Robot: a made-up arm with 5 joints.
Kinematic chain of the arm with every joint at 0, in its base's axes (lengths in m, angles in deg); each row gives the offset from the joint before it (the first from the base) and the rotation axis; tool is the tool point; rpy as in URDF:
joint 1: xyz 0 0 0.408 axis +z
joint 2: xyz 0 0 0 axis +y
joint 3: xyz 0.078 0 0.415 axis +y
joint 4: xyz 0.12 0 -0.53 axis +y
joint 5: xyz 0.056 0 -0.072 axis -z
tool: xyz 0 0 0 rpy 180 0 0
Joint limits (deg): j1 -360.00..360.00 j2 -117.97..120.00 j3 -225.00..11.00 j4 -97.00..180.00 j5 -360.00..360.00
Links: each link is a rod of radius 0.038 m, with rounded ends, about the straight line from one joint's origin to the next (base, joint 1, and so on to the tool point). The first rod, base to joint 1, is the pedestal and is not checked.
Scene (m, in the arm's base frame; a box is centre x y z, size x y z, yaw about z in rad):
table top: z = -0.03
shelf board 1: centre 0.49 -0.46 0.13 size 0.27 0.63 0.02 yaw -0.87
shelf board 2: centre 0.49 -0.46 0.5 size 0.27 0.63 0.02 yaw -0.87
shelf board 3: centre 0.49 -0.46 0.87 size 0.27 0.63 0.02 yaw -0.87
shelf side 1: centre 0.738 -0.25 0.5 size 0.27 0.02 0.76 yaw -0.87
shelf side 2: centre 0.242 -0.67 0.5 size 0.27 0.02 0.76 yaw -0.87
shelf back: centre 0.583 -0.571 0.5 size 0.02 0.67 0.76 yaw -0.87
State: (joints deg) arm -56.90 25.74 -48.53 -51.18 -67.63
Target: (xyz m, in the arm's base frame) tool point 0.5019 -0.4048 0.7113
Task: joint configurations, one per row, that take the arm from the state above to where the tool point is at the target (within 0.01 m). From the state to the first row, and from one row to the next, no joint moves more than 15 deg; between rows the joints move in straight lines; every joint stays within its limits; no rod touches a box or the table.
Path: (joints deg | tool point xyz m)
1: -58.46 18.48 -36.64 -54.52 -67.63 | 0.2982 -0.4859 0.3427
2: -60.01 11.22 -24.75 -57.85 -67.63 | 0.2419 -0.4192 0.3428
3: -61.57 3.97 -12.87 -61.19 -67.63 | 0.1875 -0.3464 0.3397
4: -51.73 -7.31 -17.84 -62.88 -67.63 | 0.2678 -0.3394 0.4543
5: -41.90 -18.59 -22.82 -64.56 -67.63 | 0.3245 -0.2912 0.5817
6: -32.07 -29.87 -27.80 -66.25 -67.63 | 0.3402 -0.2132 0.7113
7: -34.34 -19.42 -38.02 -62.37 -67.63 | 0.3976 -0.2716 0.7256
8: -36.61 -8.97 -48.24 -58.49 -67.63 | 0.4523 -0.3360 0.7256
9: -38.89 1.47 -58.46 -54.61 -67.63 | 0.5019 -0.4048 0.7113

